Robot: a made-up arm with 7 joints.
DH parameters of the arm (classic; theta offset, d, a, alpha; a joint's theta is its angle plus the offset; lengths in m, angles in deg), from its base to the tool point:
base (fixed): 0 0.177 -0.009 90
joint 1: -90 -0.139 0.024 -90
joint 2: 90 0.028 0.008 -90
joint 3: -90 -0.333 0.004 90
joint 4: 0 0.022 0.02 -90
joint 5: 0 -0.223 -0.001 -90
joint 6: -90 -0.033 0.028 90
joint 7: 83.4 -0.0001 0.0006 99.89
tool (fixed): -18.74 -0.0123 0 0
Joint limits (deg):
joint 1: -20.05..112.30
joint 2: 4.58..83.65
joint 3: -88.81..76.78
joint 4: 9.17..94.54
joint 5: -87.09..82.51
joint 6: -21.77..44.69
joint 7: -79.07..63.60
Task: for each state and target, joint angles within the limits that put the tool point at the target. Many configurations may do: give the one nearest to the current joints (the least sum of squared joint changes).
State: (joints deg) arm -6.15 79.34 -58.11 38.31 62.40 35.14 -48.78
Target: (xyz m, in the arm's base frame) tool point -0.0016 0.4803 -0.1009
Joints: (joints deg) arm -16.13 82.63 -67.87 67.67 61.84 33.78 -49.69
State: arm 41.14 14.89 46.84 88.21 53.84 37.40 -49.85
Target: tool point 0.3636 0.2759 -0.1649
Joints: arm 27.26 4.58 41.42 40.47 51.78 38.89 -47.03
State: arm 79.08 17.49 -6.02 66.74 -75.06 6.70 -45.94
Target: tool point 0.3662 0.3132 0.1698
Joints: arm 50.37 34.90 2.07 94.11 -75.86 5.99 -48.85
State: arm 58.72 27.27 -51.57 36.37 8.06 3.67 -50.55
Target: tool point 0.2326 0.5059 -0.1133
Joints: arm 32.14 60.79 -61.71 32.41 7.15 2.87 -52.41
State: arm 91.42 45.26 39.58 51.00 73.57 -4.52 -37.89
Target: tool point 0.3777 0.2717 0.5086
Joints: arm 108.53 10.56 25.82 39.24 71.14 -6.97 -36.95
